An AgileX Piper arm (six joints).
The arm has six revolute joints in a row. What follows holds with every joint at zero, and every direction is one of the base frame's.
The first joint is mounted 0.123 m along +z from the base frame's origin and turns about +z.
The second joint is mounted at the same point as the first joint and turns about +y.
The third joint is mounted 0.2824 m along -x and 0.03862 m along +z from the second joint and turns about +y.
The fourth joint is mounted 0.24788 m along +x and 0.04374 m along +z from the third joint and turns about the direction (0.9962, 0, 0.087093).
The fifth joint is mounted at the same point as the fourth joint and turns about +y.
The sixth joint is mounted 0.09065 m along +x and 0.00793 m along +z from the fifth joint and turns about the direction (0.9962, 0, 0.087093).
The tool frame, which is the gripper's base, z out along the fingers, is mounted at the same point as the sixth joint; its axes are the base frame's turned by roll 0, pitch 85.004 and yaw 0 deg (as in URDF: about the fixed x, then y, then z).
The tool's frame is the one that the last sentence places.
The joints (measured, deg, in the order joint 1, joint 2, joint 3, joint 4, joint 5, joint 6), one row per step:
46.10, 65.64, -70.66, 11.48, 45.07, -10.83
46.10, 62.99, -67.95, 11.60, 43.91, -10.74
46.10, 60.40, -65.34, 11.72, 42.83, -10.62
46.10, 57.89, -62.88, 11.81, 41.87, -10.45
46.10, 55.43, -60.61, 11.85, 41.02, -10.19
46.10, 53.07, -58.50, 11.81, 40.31, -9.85
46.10, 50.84, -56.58, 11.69, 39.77, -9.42
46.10, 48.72, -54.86, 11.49, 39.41, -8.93
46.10, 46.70, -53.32, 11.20, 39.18, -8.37
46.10, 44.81, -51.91, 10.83, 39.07, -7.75
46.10, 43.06, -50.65, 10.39, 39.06, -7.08
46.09, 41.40, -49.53, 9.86, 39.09, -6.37
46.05, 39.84, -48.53, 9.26, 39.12, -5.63
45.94, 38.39, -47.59, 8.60, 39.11, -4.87
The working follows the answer.
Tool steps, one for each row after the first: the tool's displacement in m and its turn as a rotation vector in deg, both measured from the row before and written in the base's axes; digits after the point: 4 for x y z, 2 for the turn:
-0.0079, -0.0084, -0.0029, 0.93, -0.57, -0.26
-0.0076, -0.0081, -0.0032, 0.91, -0.52, -0.26
-0.0073, -0.0078, -0.0033, 0.88, -0.48, -0.27
-0.0071, -0.0076, -0.0031, 0.91, -0.47, -0.30
-0.0067, -0.0073, -0.0032, 0.84, -0.42, -0.32
-0.0063, -0.0069, -0.0031, 0.75, -0.34, -0.34
-0.0059, -0.0065, -0.0030, 0.67, -0.30, -0.34
-0.0055, -0.0062, -0.0027, 0.61, -0.28, -0.36
-0.0051, -0.0058, -0.0028, 0.50, -0.22, -0.37
-0.0046, -0.0054, -0.0027, 0.42, -0.17, -0.39
-0.0042, -0.0052, -0.0024, 0.39, -0.21, -0.43
-0.0038, -0.0049, -0.0022, 0.38, -0.26, -0.49
-0.0033, -0.0047, -0.0022, 0.35, -0.28, -0.59

Tool pose at each row, in the base's axes (x y z in m, rotation vector in deg; rounded; the steps above come from the unrounded poses):
0.1545, 0.1790, 0.4105, -56.94, 114.11, 33.20
0.1466, 0.1706, 0.4076, -56.17, 113.27, 33.59
0.1390, 0.1625, 0.4044, -55.40, 112.47, 33.99
0.1317, 0.1547, 0.4011, -54.64, 111.74, 34.37
0.1246, 0.1471, 0.3980, -53.84, 111.00, 34.77
0.1179, 0.1399, 0.3948, -53.05, 110.34, 35.11
0.1116, 0.1330, 0.3917, -52.28, 109.80, 35.40
0.1057, 0.1264, 0.3887, -51.57, 109.34, 35.64
0.1002, 0.1202, 0.3860, -50.86, 108.92, 35.82
0.0951, 0.1143, 0.3832, -50.21, 108.62, 35.92
0.0905, 0.1089, 0.3805, -49.58, 108.39, 35.97
0.0862, 0.1037, 0.3781, -48.93, 108.16, 35.95
0.0824, 0.0988, 0.3759, -48.25, 107.91, 35.85
0.0792, 0.0941, 0.3738, -47.49, 107.68, 35.66

